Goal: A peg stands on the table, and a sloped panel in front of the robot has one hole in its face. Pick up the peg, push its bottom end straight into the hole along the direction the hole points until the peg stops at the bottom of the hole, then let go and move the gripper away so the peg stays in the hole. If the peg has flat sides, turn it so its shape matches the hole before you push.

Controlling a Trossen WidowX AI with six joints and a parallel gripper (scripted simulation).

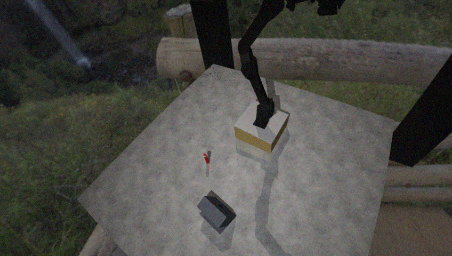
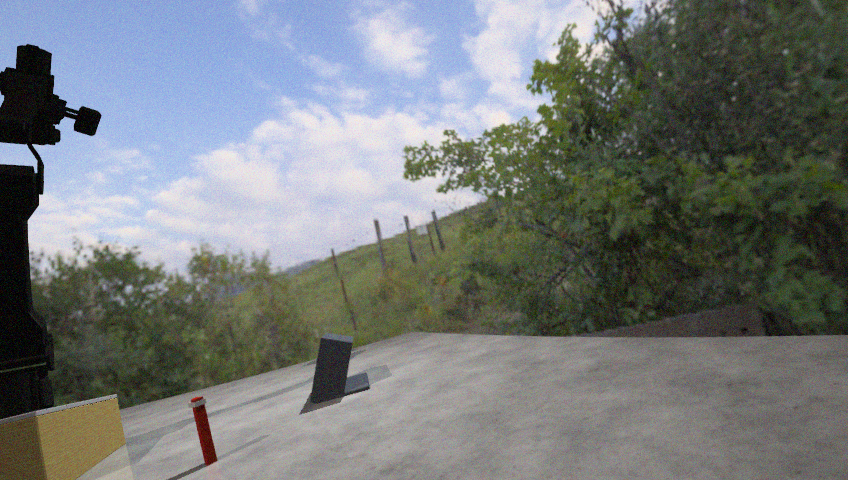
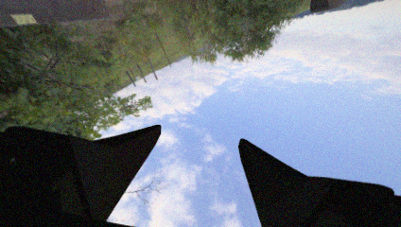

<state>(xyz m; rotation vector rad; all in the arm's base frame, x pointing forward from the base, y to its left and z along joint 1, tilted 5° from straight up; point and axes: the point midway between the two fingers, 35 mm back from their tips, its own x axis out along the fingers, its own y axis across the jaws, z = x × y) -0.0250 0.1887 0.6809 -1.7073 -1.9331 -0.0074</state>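
Now: gripper tip 310 mm short of the red peg, 450 mm to the left of it and 710 mm above it. The rest, counted from my gripper tip: dark sloped panel: 510 mm ahead, 270 mm to the right, 720 mm below.
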